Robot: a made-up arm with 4 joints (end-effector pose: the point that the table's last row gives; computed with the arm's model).
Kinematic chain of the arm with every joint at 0, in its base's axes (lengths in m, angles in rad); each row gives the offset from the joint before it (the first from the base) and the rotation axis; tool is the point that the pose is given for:
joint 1: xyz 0 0 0.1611 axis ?
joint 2: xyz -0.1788 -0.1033 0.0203 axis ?
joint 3: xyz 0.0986 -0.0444 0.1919 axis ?
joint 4: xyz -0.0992 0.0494 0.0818 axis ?
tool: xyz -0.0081 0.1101 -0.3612
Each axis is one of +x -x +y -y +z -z.
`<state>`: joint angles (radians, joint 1 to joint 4).
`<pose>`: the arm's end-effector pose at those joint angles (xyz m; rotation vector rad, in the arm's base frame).
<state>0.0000 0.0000 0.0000 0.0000</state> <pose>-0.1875 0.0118 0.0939 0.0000 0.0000 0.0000</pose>
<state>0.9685 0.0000 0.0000 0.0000</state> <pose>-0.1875 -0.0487 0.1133 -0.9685 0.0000 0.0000</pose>
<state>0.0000 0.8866 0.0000 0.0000</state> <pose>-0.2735 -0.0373 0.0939 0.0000 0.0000 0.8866</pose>
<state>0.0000 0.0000 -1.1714 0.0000</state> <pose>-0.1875 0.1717 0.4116 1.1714 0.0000 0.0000</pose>
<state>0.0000 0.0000 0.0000 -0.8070</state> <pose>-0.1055 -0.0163 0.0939 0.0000 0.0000 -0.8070</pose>
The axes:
joint 1: -x
joint 2: +z
joint 3: -x
joint 4: +z

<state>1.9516 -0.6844 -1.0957 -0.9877</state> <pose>0.0513 0.1594 0.0528 -0.4055 -1.0511 -0.9192</pose>
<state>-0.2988 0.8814 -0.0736 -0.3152</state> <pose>-0.2645 0.0169 0.1088 0.3523 -0.0429 0.5688</pose>
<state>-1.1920 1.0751 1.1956 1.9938</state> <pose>0.0435 -0.2285 -0.1080 -1.0593 -0.6799 2.1777</pose>
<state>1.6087 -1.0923 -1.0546 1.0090</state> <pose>-0.0033 0.1585 0.0568 -0.9696 -0.7107 0.6260</pose>
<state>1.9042 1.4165 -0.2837 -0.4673</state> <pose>-0.3494 -0.0016 0.1982 -1.5650 1.0171 0.3959</pose>
